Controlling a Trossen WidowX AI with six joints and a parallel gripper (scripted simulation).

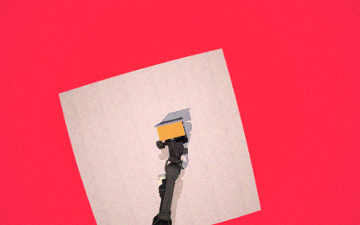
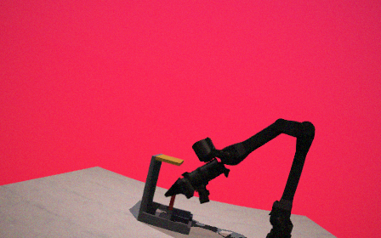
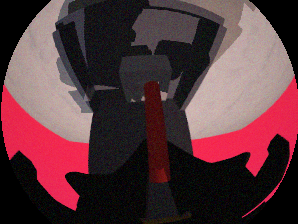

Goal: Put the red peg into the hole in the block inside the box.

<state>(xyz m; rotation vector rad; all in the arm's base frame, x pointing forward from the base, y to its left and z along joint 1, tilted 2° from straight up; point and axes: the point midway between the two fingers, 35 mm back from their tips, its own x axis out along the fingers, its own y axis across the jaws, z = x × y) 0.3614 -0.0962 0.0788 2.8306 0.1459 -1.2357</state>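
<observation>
My gripper tip is now 60 mm short of the box's back wall, 20 mm below it and 10 mm to the left of it. From my gripper tip the other things lie so: orange roof (120 mm above, 10 mm to the right, 10 mm ahead); then red peg (30 mm behind, 10 mm below).
</observation>
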